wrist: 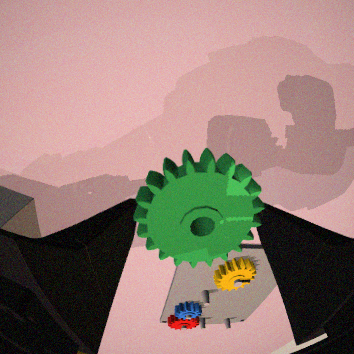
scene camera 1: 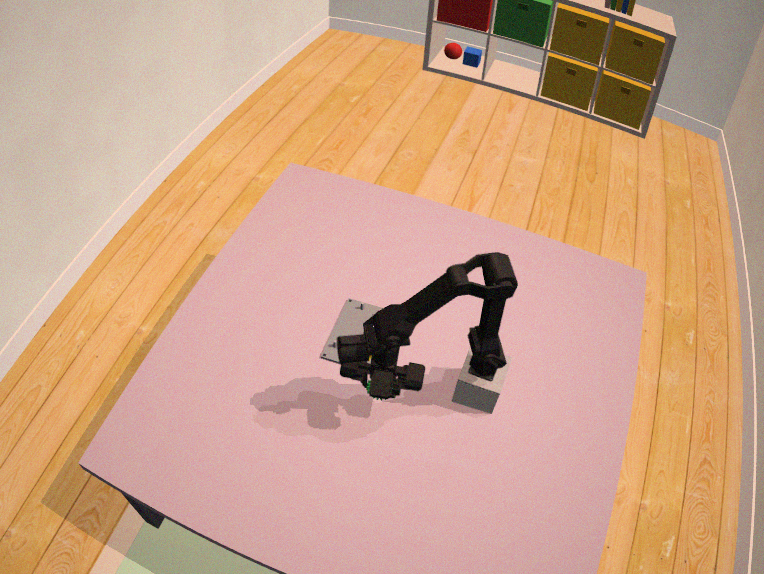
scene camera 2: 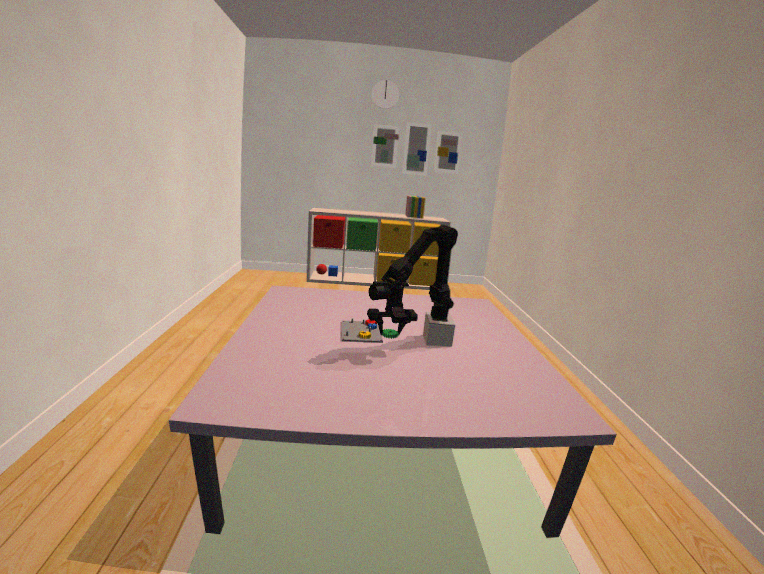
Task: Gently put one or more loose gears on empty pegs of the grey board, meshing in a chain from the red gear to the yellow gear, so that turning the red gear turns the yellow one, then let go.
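Frame: origin at the arm's base, x down, y right, z back, level; metres.
Seen in the pictures: gripper, fingertip midpoint: [wrist: 198,208] [scene camera 2: 389,335]; arm's base, origin of the base link: [scene camera 1: 484,366] [scene camera 2: 439,317].
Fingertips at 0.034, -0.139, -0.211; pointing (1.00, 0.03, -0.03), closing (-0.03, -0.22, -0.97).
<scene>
Offsets run from my fingertips to a thing's top centre, as dx, dy, dz. Level surfaces: height alone.
My gripper [scene camera 2: 390,332] [wrist: 198,208] is shut on the large green gear {-0.016, +0.000, +0.000} [scene camera 2: 389,333] [wrist: 175,220], with a fingertip on each side of its toothed rim. The gear is held above the table, face towards the wrist camera, its centre hole uncovered. The grey board {+0.041, +0.177, -0.114} [scene camera 1: 349,322] [scene camera 2: 354,333] [wrist: 186,285] lies beyond it. On the board are the yellow gear {+0.046, +0.113, -0.096} [scene camera 2: 365,334] [wrist: 235,274], the red gear [scene camera 2: 369,322] [wrist: 183,323] and the small blue gear {+0.046, +0.213, -0.067} [scene camera 2: 371,326] [wrist: 188,310] close beside the red one. Bare pegs show, one {+0.042, +0.165, -0.076} [wrist: 206,296] between blue and yellow. In scene camera 1 the arm hides most gears.
The arm's grey base block [scene camera 1: 476,393] [scene camera 2: 439,332] stands on the pink table {dx +0.072} [scene camera 1: 432,481] [scene camera 2: 395,388], right of the board. The arm reaches over the board's near right part in scene camera 1. A shelf unit [scene camera 1: 426,49] [scene camera 2: 309,246] stands far behind the table.
</scene>
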